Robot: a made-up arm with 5 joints. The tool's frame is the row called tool. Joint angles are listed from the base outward. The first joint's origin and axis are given. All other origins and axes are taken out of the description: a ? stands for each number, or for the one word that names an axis. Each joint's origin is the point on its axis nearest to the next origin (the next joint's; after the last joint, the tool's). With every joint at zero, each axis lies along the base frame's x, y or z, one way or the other. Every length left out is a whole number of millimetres.
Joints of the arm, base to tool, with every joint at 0 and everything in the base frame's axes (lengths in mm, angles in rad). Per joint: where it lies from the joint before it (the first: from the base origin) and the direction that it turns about. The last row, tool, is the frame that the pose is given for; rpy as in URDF.
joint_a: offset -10 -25 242 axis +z
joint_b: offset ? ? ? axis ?
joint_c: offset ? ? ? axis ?
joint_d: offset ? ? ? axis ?
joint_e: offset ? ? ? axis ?
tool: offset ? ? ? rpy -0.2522 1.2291 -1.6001
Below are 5 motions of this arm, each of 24 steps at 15 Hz.
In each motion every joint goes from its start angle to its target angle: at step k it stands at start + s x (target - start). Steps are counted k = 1, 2, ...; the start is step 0. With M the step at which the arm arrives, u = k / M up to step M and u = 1 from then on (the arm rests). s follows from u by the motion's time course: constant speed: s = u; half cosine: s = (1 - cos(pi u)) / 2; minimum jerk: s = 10 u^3 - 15 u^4 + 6 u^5.
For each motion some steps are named. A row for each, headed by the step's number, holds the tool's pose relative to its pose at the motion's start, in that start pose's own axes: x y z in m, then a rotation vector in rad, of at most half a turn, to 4 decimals.
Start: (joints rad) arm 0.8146 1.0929 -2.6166 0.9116 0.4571
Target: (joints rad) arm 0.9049 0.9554 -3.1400 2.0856 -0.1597
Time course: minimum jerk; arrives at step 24
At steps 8, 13, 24:
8: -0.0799 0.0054 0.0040 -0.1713 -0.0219 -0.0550
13: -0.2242 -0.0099 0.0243 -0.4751 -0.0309 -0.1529
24: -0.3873 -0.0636 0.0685 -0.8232 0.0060 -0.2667

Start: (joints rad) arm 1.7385 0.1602 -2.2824 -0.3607 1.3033
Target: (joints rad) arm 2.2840 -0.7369 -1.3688 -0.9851 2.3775
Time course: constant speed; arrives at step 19
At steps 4, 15, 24:
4: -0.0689 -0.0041 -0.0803 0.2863 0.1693 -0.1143
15: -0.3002 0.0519 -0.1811 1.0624 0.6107 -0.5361
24: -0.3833 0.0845 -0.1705 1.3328 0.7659 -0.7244

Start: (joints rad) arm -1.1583 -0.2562 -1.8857 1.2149 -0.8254
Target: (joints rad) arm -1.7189 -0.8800 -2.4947 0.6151 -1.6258
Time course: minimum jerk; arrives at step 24
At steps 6, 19, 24:
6: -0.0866 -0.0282 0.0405 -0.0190 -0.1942 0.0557
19: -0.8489 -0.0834 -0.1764 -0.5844 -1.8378 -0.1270
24: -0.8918 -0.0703 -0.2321 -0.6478 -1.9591 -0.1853

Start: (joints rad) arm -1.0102 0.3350 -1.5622 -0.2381 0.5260
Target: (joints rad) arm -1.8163 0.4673 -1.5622 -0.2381 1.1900
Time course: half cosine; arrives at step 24
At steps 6, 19, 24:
6: 0.0326 0.0180 0.0943 0.1213 -0.1068 -0.0165
19: 0.0167 0.0633 0.6188 0.8059 -0.6017 0.0666
24: -0.0100 0.0613 0.6894 0.9052 -0.6605 0.1014

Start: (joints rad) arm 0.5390 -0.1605 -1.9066 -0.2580 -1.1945
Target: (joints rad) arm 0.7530 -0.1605 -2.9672 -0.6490 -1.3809
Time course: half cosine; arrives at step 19
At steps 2, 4, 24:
2: 0.0043 0.0054 0.0172 0.0055 -0.0381 0.0093
4: 0.0138 0.0197 0.0677 0.0217 -0.1485 0.0338
24: -0.1734 0.0179 0.6033 0.2308 -1.4247 0.0559

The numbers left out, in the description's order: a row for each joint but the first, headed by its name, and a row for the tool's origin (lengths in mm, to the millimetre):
joint_b: xyz 0 -31 0, axis +y
joint_c: xyz 97 0 418, axis +y
joint_d: xyz 129 0 -514, axis +y
joint_e: xyz 51 0 -82, axis -z
tool: xyz -10 21 0

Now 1 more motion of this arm.
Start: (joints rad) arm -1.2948 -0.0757 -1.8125 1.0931 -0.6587
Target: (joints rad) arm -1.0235 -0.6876 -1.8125 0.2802 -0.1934
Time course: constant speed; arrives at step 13
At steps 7, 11, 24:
7: -0.3236 -0.0101 0.0434 0.4175 -0.3997 0.5529
11: -0.5040 -0.0854 0.0486 0.6843 -0.5329 0.9216
24: -0.5862 -0.1422 0.0455 0.8201 -0.5738 1.1175

